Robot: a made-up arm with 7 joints.
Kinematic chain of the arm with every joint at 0, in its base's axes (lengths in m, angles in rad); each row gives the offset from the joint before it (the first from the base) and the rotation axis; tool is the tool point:
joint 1: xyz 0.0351 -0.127 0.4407 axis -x
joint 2: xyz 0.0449 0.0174 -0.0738 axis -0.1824 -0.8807 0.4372
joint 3: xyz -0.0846 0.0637 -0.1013 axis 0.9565 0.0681 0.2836
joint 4: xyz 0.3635 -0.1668 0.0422 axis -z
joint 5: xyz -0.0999 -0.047 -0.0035 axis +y
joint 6: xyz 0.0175 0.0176 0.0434 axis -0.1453 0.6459 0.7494
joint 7: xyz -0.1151 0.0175 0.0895 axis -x
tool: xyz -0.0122 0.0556 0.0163
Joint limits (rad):
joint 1: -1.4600..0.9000
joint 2: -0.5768..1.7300
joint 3: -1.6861..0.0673
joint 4: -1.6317..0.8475
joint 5: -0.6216..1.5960
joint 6: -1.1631..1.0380
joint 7: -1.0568..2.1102
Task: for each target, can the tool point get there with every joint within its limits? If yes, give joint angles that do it. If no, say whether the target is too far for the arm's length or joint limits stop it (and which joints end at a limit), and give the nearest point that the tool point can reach.
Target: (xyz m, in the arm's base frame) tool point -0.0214 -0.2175 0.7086
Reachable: yes | joints -0.1158 1.4498 -0.1589 -1.1986 0.0768 0.6045 -0.6916
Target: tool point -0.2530 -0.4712 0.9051
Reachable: no: joint limits stop it (at a limit: joint 1, joint 3, joint 4, joint 5, joint 7) | nearest point -0.1749 -0.3780 0.7797 | short by 0.175 m
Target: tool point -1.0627 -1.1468 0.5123
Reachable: no: too far | nearest point -0.2846 -0.3845 0.5087 | short by 1.089 m
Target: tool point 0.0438 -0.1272 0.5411
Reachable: yes | joints -0.3948 0.3047 -0.8160 -0.5812 0.0507 -0.8419 -0.6595
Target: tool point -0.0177 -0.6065 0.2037
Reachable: no: joint limits stop it (at a limit: joint 1, joint 4, joint 5, joint 7) | nearest point 0.0104 -0.5027 0.3155 | short by 0.155 m
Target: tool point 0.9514 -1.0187 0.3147
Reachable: no: too far | nearest point 0.4078 -0.5158 0.3858 | short by 0.744 m
